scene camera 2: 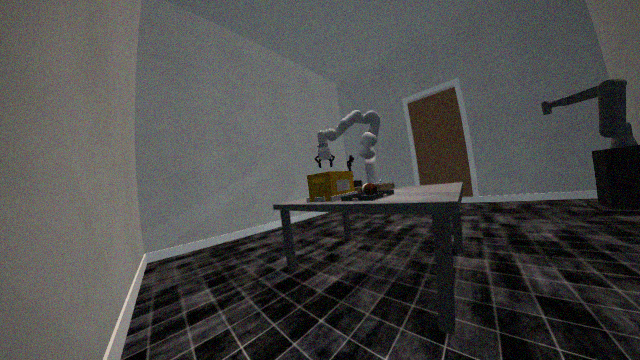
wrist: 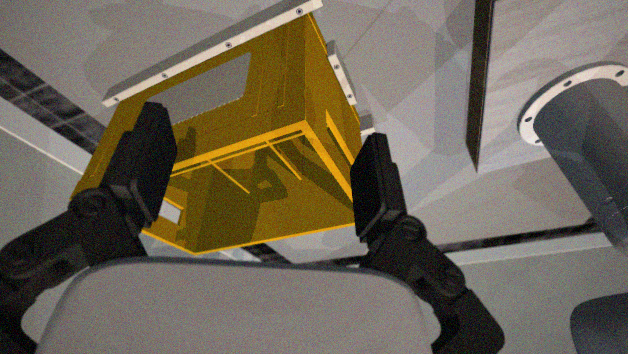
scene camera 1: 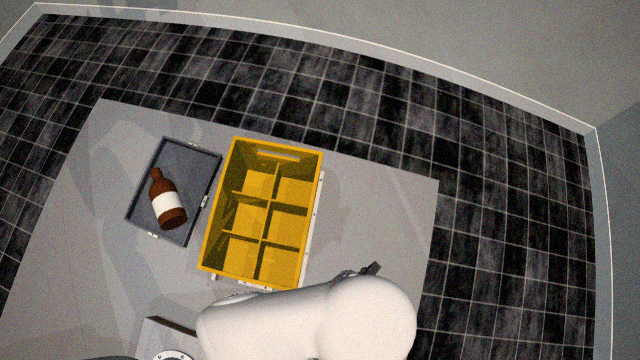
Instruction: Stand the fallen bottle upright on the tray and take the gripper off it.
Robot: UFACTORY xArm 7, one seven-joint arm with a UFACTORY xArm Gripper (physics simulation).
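Places are measured from the arm's base along level axes (x ahead, y left, z up), in centimetres.
Pixels of known places: gripper, fingertip midpoint: (scene camera 2: 325, 167) (wrist: 270, 139); arm's base at its link origin: (wrist: 570, 105).
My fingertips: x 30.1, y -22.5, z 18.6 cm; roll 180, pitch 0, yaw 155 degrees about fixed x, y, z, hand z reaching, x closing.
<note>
For each thing: its top centre in the pictures, then the offset to it from my fingertips.
- brown bottle at its top centre: (scene camera 1: 158, 190) (scene camera 2: 369, 183) dy +44.2, dx +6.9, dz -15.9 cm
- dark grey tray at its top centre: (scene camera 1: 170, 187) (scene camera 2: 368, 193) dy +44.5, dx +9.8, dz -21.2 cm
- yellow crate with dividers, top centre: (wrist: 230, 212) (scene camera 1: 260, 209) (scene camera 2: 330, 173) dy +17.2, dx +11.4, dz -6.3 cm
The brown bottle (scene camera 1: 166, 200) (scene camera 2: 370, 188) with a white label lies on its side on the dark grey tray (scene camera 1: 192, 170) (scene camera 2: 367, 197). In scene camera 1 its neck points up and slightly left, close to the tray's left wall, and its base is toward the lower right. My gripper (scene camera 2: 325, 165) (wrist: 270, 139) is open and empty, above the yellow crate and apart from the bottle. In scene camera 1 the white arm covers most of the gripper. The bottle and tray do not show in the wrist view.
A yellow crate with dividers (scene camera 1: 269, 202) (scene camera 2: 330, 186) (wrist: 280, 100) stands right beside the tray, between white rails (scene camera 1: 314, 215) (wrist: 228, 45). The arm's mounting plate (scene camera 1: 160, 337) is at the lower left in scene camera 1. Another robot (scene camera 2: 612, 107) stands far off at the right.
</note>
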